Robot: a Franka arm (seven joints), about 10 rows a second.
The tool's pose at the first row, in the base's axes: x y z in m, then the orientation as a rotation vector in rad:
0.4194 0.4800 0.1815 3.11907 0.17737 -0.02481
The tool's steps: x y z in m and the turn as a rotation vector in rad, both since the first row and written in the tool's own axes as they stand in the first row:
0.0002 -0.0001 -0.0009 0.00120 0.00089 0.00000
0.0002 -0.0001 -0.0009 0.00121 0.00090 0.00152
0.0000 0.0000 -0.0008 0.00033 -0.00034 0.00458
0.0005 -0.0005 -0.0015 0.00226 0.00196 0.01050
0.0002 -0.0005 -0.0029 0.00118 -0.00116 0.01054
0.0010 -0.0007 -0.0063 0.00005 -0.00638 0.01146
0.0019 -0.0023 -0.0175 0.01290 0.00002 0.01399
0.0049 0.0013 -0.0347 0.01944 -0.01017 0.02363
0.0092 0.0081 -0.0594 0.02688 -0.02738 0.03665
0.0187 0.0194 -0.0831 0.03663 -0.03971 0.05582
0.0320 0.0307 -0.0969 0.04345 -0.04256 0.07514
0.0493 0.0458 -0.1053 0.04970 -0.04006 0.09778
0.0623 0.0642 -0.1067 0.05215 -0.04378 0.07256
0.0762 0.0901 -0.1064 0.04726 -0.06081 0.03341
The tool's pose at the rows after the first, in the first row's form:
0.4196 0.4801 0.1824 3.12033 0.17744 -0.02354
0.4196 0.4801 0.1824 3.12046 0.17507 -0.02350
0.4194 0.4800 0.1823 3.11974 0.17023 -0.02531
0.4199 0.4806 0.1830 3.12226 0.16111 -0.02183
0.4196 0.4806 0.1844 3.12098 0.16095 -0.02659
0.4204 0.4809 0.1878 3.11954 0.15939 -0.03460
0.4213 0.4828 0.1989 3.13299 0.15601 -0.02584
0.4249 0.4799 0.2161 -3.13689 -0.14084 0.04229
0.4303 0.4741 0.2409 -3.13092 -0.11982 0.06960
0.4414 0.4644 0.2646 -3.12255 -0.08924 0.08922
0.4561 0.4549 0.2783 -3.11664 -0.05880 0.09380
0.4751 0.4420 0.2867 -3.11102 -0.02342 0.08995
0.4902 0.4252 0.2882 -3.10786 -0.06252 0.09623
0.5069 0.4011 0.2881 -3.11064 -0.12337 0.12299

